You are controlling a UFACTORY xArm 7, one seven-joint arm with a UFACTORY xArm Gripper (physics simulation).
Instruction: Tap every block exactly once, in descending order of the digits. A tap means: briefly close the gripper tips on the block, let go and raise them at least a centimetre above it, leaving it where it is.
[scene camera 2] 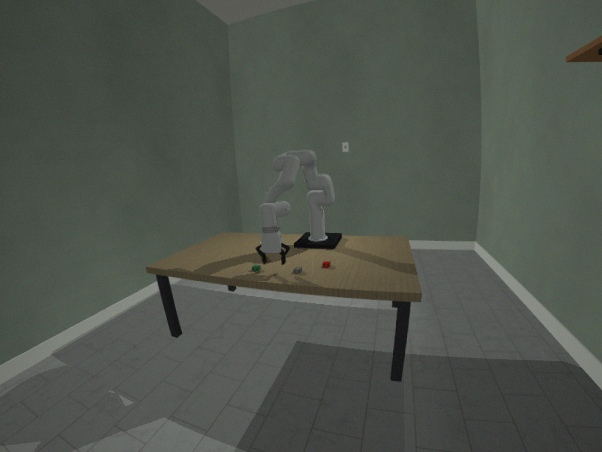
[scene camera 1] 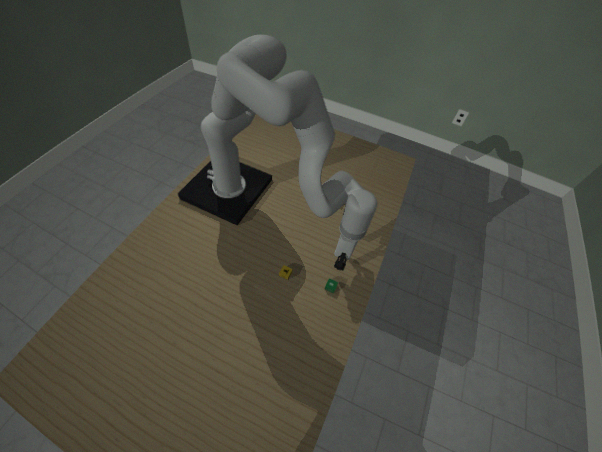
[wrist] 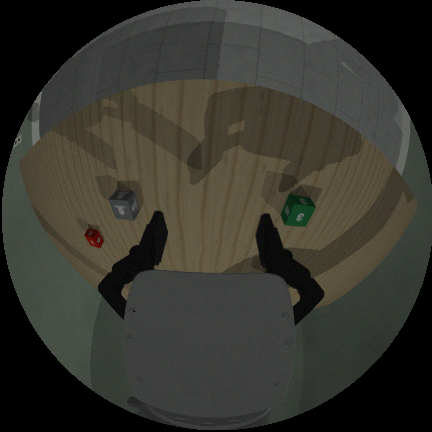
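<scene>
My gripper (scene camera 1: 340, 264) (scene camera 2: 274, 261) (wrist: 211, 222) is open and empty, above the table. In the wrist view it is between the grey block and the green block, apart from both. The green block (scene camera 1: 331, 285) (scene camera 2: 256, 268) (wrist: 298, 210) shows a 3. The grey block (scene camera 2: 298, 270) (wrist: 124, 205) bears a digit that looks like an underlined 6. The red block (scene camera 2: 326, 264) (wrist: 94, 238) shows a 0, farther left in the wrist view. The yellow block (scene camera 1: 285, 272) lies nearer the base; its digit is not readable, and the gripper mostly hides it in the wrist view. Grey and red are hidden in scene camera 1.
The blocks lie on a wooden table (scene camera 1: 165, 310) (scene camera 2: 375, 272). The arm's black base plate (scene camera 1: 200, 197) (scene camera 2: 302, 243) is at the rear of the table. The table edge (wrist: 200, 81) runs beyond the grey and green blocks. Arm shadows cross the top.
</scene>
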